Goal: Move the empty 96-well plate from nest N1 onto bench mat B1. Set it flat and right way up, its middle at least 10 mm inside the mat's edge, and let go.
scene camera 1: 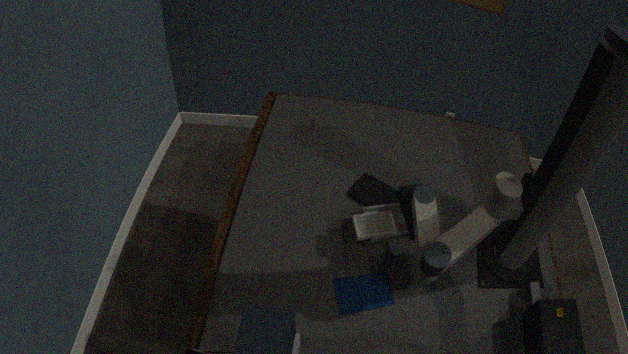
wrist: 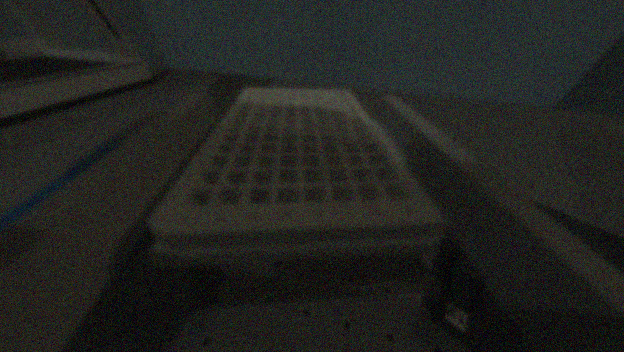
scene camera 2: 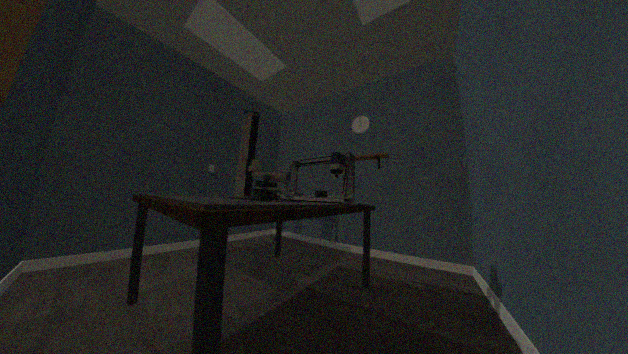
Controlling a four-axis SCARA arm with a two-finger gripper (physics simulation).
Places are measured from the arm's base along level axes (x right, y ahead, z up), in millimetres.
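Pixels of known places: gripper, fingertip midpoint: (scene camera 1: pixel 367 224) (wrist: pixel 298 110) (scene camera 2: pixel 284 189); arm's base at its link origin: (scene camera 1: pixel 507 255).
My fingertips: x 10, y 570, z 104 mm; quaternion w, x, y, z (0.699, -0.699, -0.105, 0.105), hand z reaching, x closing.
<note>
Ahead of a thing's pixels: the offset from my fingertips to its top centre. "spot": to the spot under its first point. Level surfaces: height alone.
The pale 96-well plate {dy -23, dx +7, dz +2 mm} (scene camera 1: pixel 376 224) (wrist: pixel 300 215) is between the fingers of my gripper (scene camera 1: pixel 383 223). It looks level, wells up, and hangs above the bench with a dark shadow beside it. My gripper is shut on the plate's two long sides. The blue mat {dz -89 mm} (scene camera 1: pixel 363 293), which I take to be B1, lies below the plate in scene camera 1 and apart from it; a thin blue strip of the mat (wrist: pixel 65 180) also shows at the left in the wrist view. A dark block {dy -27, dx +196, dz -77 mm} (scene camera 1: pixel 371 189), probably nest N1, stands just above the plate in scene camera 1. Scene camera 2 is too dark for detail.
The arm's column (scene camera 1: pixel 565 165) stands at the right of the bench. A black box {spot: dy -662, dx -362, dz +24 mm} (scene camera 1: pixel 555 327) with a yellow label is at the lower right. A blue-grey object {spot: dy +164, dx -513, dz +396 mm} (scene camera 1: pixel 267 327) stands at the lower left. A gantry frame (scene camera 2: pixel 349 182) stands on the table (scene camera 2: pixel 250 216).
</note>
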